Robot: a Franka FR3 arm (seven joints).
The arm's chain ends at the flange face. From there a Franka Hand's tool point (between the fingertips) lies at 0.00 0.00 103.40 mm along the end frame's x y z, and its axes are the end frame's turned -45 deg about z.
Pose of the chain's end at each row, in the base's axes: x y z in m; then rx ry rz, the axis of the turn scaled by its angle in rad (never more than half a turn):
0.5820 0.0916 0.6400 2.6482 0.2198 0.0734
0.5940 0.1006 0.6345 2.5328 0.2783 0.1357
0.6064 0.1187 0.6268 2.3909 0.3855 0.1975
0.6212 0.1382 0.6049 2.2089 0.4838 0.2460
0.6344 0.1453 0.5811 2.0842 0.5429 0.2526
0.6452 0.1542 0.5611 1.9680 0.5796 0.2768
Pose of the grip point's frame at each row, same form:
0.5913 0.0442 0.5486 2.3723 1.2216 -0.1837
0.6103 0.0446 0.5491 2.2365 1.2280 -0.1715
0.6316 0.0546 0.5497 2.0588 1.2695 -0.1630
0.6559 0.0656 0.5400 1.8509 1.2890 -0.1752
0.6739 0.0679 0.5251 1.7149 1.2970 -0.2052
0.6901 0.0736 0.5143 1.5928 1.2857 -0.2141

